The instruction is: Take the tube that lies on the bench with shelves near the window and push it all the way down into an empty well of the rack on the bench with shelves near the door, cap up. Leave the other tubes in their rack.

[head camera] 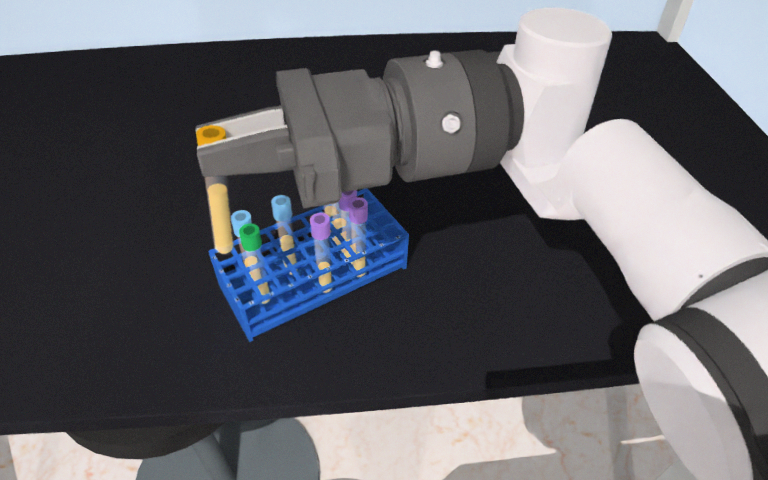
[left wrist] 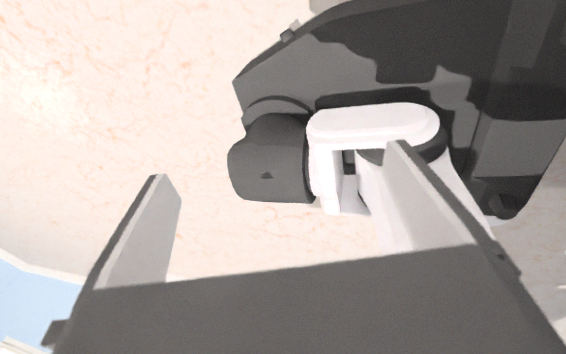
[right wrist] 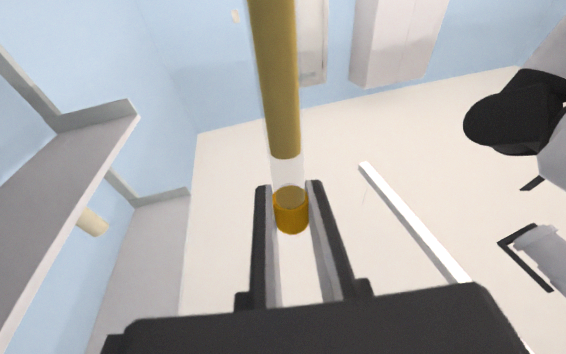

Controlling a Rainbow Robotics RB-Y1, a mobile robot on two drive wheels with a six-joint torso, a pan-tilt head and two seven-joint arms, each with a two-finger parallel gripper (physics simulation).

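Places are measured from the robot's base along level axes (x ahead, y left, z up), in centimetres.
Pixels of known places: left gripper, fingertip midpoint: (left wrist: pixel 276 172); right gripper, fingertip midpoint: (head camera: pixel 198 151) (right wrist: pixel 289 193).
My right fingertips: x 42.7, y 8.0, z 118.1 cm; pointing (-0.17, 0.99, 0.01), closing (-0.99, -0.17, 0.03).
Observation:
Ahead of a thing's pixels: the offset from my right fingertips to its middle. "spot": to the spot under its first point. Level surfaces: height alone.
My right gripper (head camera: pixel 210 139) (right wrist: pixel 289 193) is shut on the orange-capped tube {dy -0.5, dx +0.0, dz -4.3 cm} (head camera: pixel 219 217) (right wrist: pixel 282 90), which hangs nearly upright, cap up. The fingers hold it at the cap. Its lower end shows at the back-left corner of the blue rack {spot: dy +0.6, dx +2.5, dz -23.5 cm} (head camera: pixel 247 323); its exact height over the corner well is hard to tell. The rack holds other tubes, with light blue caps {spot: dy +0.1, dx +8.4, dz -14.8 cm} (head camera: pixel 241 220) {spot: dy -3.7, dx +9.8, dz -14.8 cm} (head camera: pixel 281 208), a green cap {spot: dy -0.8, dx +6.2, dz -14.8 cm} (head camera: pixel 249 236) and purple caps {spot: dy -7.5, dx +7.0, dz -14.8 cm} (head camera: pixel 320 225) {spot: dy -11.1, dx +9.0, dz -14.8 cm} (head camera: pixel 357 209). The gripper body hides part of the rack's back. My left gripper (left wrist: pixel 276 172) is open and empty.
The rack stands on the black bench top {dz -26.7 cm} (head camera: pixel 113 226). A round stool base {spot: dy +9.6, dx +28.8, dz -115.1 cm} (head camera: pixel 277 447) shows below the front edge. A shelf {dz +17.1 cm} (right wrist: pixel 55 180) shows at the left in the right wrist view. The robot's dark base (left wrist: pixel 425 50) shows in the left wrist view, over pale floor {dz -118.1 cm} (left wrist: pixel 125 100).

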